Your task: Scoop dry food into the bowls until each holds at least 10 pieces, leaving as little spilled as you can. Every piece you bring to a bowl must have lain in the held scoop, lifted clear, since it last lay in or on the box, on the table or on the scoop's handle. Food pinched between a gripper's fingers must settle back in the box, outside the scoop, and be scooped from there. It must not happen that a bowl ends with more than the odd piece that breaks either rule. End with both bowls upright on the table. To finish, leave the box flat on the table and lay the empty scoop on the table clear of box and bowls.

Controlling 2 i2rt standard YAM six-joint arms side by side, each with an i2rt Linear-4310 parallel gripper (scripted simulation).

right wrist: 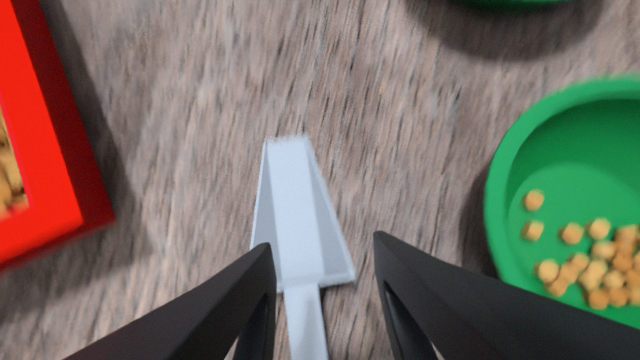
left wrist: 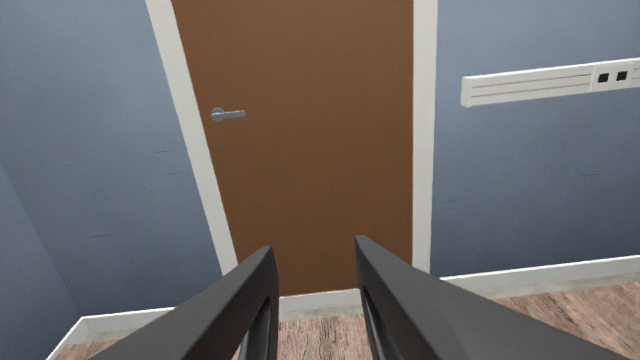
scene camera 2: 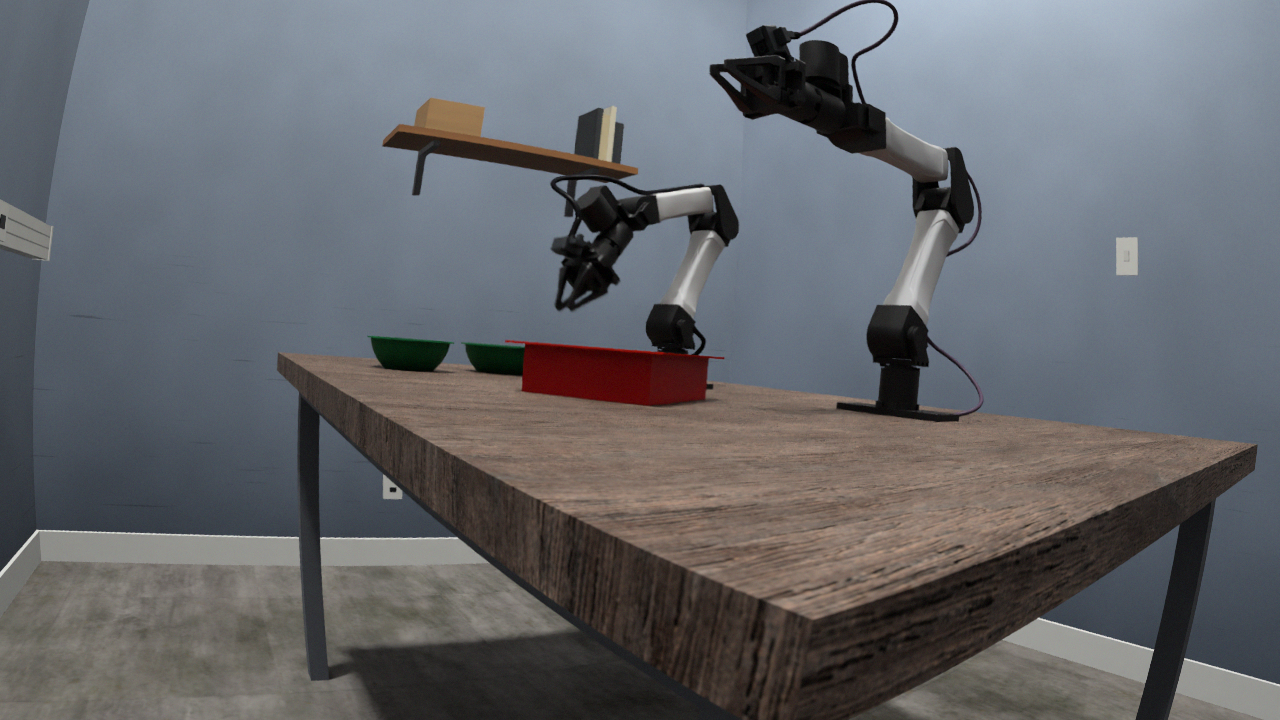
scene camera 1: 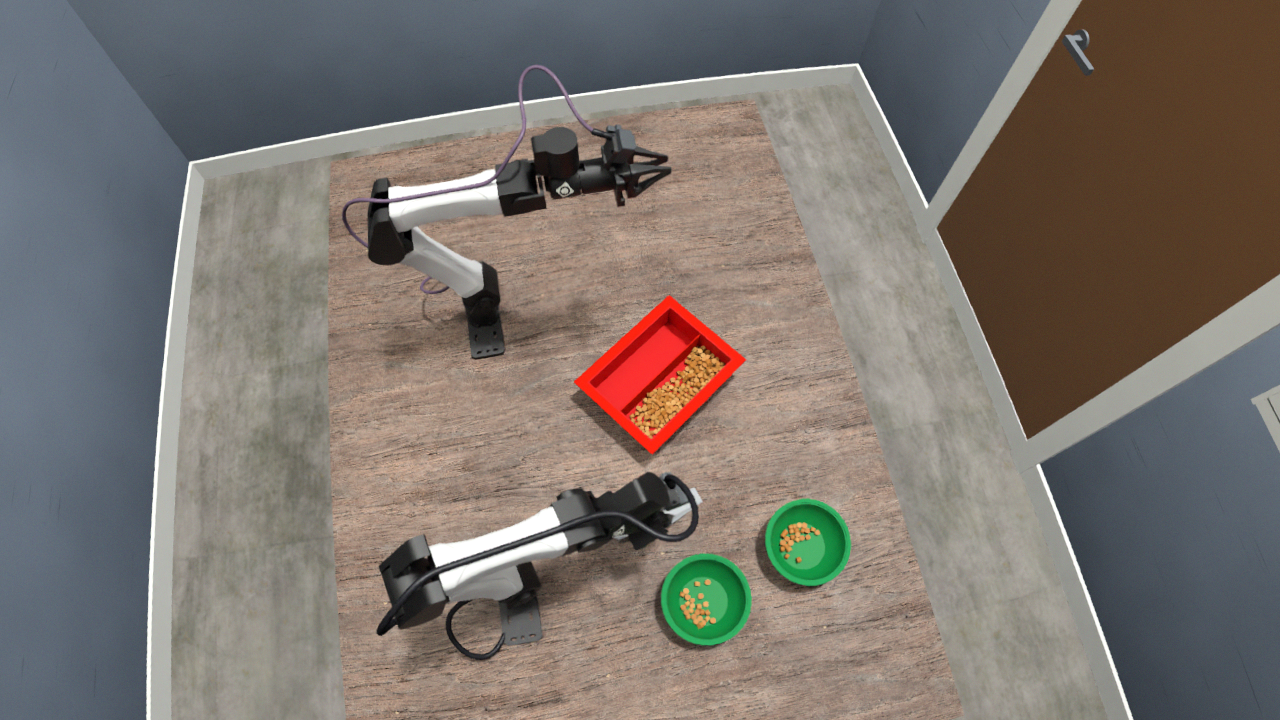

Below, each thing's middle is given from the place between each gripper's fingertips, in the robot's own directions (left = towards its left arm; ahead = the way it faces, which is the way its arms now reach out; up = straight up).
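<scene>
Grey scoop (right wrist: 292, 213): 120 mm below my right hand (scene camera 2: 562, 307), 20 mm to the left of it. Red box (scene camera 1: 650, 354), from my right hand: 90 mm below, 290 mm to the left, 50 mm ahead.
My left gripper (scene camera 2: 717, 66): 36 cm above the red box, 22 cm to the left of it, 4 cm past it. Grey scoop, from my left hand: 39 cm below, 49 cm to the right, 9 cm behind.
</scene>
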